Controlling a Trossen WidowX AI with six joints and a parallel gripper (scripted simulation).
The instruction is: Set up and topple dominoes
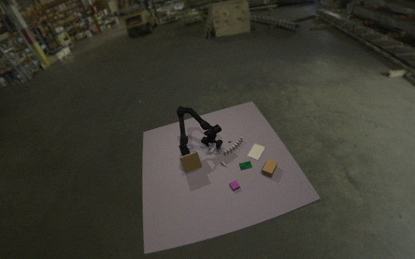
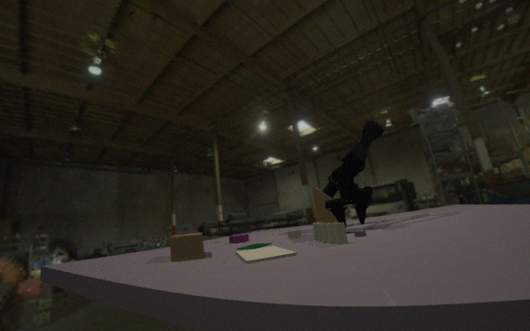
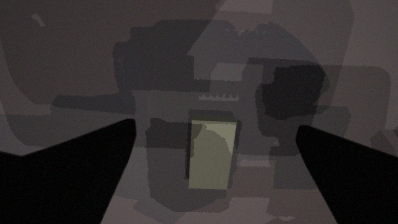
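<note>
My gripper tip is now 17 cm short of the small dark piece, 1 cm to the right of it and 1 cm above it. Round my gripper tip: magenta block (1 cm ahead, 44 cm to the right); cream flat tile (32 cm ahead, 22 cm to the right, 1 cm below); green flat tile (17 cm ahead, 30 cm to the right, 1 cm below).
</note>
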